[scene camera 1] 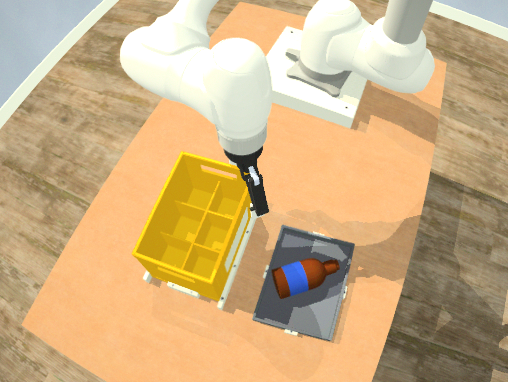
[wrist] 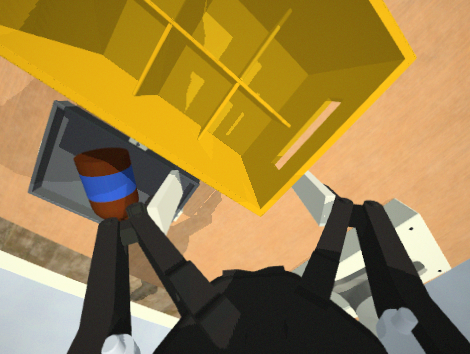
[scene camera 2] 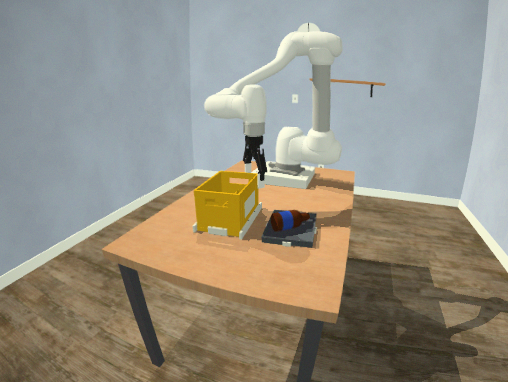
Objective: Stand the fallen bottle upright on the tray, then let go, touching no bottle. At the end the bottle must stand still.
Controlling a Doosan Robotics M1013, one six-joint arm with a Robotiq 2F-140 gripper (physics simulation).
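Frame: origin at the arm's base, x ahead, y left, z up, level; centimetres.
Where they show: gripper, fingertip midpoint: (wrist: 237, 178); arm's base at its link origin: (scene camera 1: 321, 70) (scene camera 2: 287, 170).
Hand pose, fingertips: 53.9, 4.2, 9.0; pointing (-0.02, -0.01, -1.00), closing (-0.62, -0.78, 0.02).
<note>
Things, the pixels of their top centre, and the offset from my fingertips, as dx, dy, dz.
- brown bottle at its top centre: (wrist: 102, 208) (scene camera 1: 309, 270) (scene camera 2: 292, 210) +7.8, +20.8, -6.3
- dark grey tray at its top centre: (wrist: 113, 188) (scene camera 1: 306, 280) (scene camera 2: 291, 224) +8.8, +21.2, -11.6
- yellow crate at its top centre: (wrist: 200, 30) (scene camera 1: 194, 211) (scene camera 2: 228, 181) +11.5, -6.2, +3.3
The brown bottle (scene camera 1: 299, 278) (scene camera 2: 287, 220) (wrist: 109, 185) with a blue band lies on its side on the dark grey tray (scene camera 1: 312, 320) (scene camera 2: 300, 241) (wrist: 55, 170). Its base faces the yellow crate and its neck points to the tray's opposite side. In the wrist view the neck is hidden behind a finger. My gripper (scene camera 1: 255, 207) (scene camera 2: 255, 174) (wrist: 237, 178) is open and empty, pointing down beside the crate's back right corner, higher than the bottle and apart from it. In scene camera 1 one finger hides the other.
The yellow crate (scene camera 1: 167, 200) (scene camera 2: 215, 220) (wrist: 350, 80), with divided compartments, stands left of the tray in the scene views, with white brackets around its base. Its walls rise well above the tray. The robot's white base plate (scene camera 1: 310, 107) (scene camera 2: 287, 180) is at the back of the table.
</note>
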